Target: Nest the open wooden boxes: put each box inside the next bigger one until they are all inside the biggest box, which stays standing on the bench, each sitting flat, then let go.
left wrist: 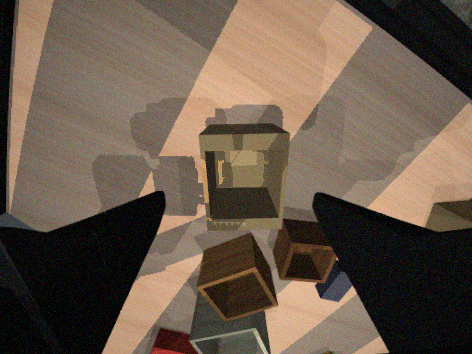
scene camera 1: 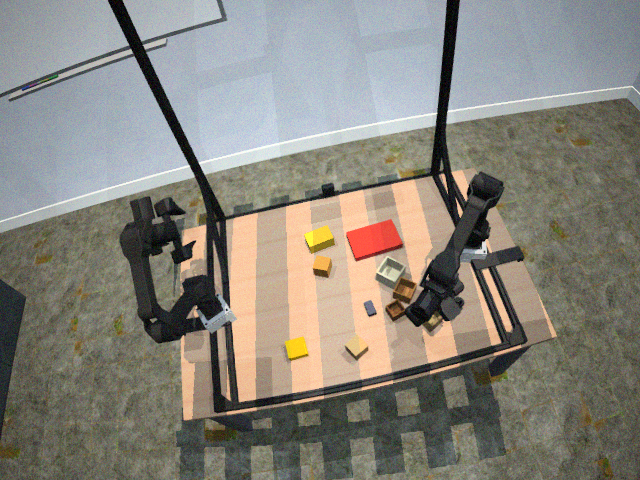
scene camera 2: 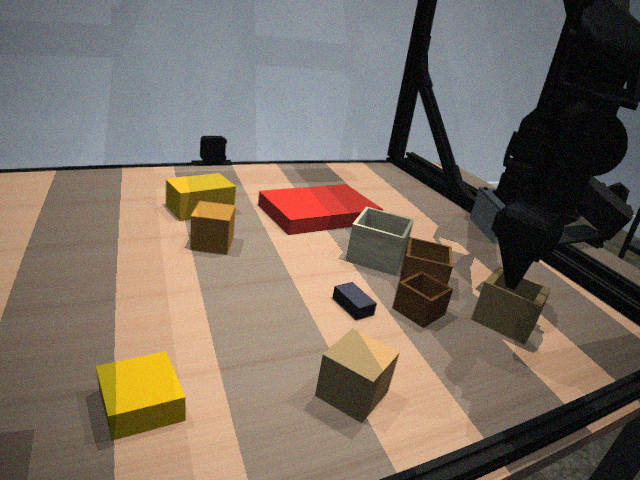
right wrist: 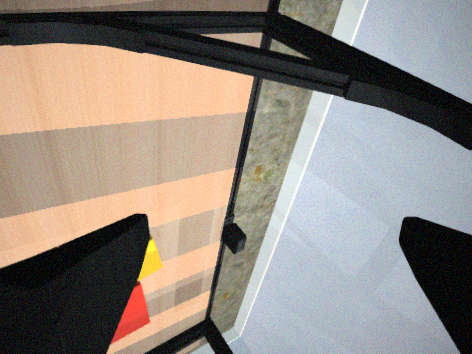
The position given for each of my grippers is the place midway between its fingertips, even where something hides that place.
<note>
My left gripper (scene camera 2: pixel 522 273) is open and holds nothing. Also in view: an olive box (scene camera 2: pixel 513 313). My right gripper (scene camera 1: pixel 190 227) is open and holds nothing. A pale grey-green box (scene camera 2: pixel 378 240), an orange-brown box (scene camera 2: pixel 434 259), a small dark brown box (scene camera 2: pixel 421 298) and a flat red block (scene camera 2: pixel 308 209) rest on the table.
The small dark brown box also shows in the left wrist view (left wrist: pixel 302 253). The pale grey-green box also shows in the left wrist view (left wrist: pixel 207 324). The orange-brown box shows as well in the left wrist view (left wrist: pixel 235 278). The right wrist view misses the small dark brown box: it is out of frame. The right wrist view misses the orange-brown box: it is out of frame.
</note>
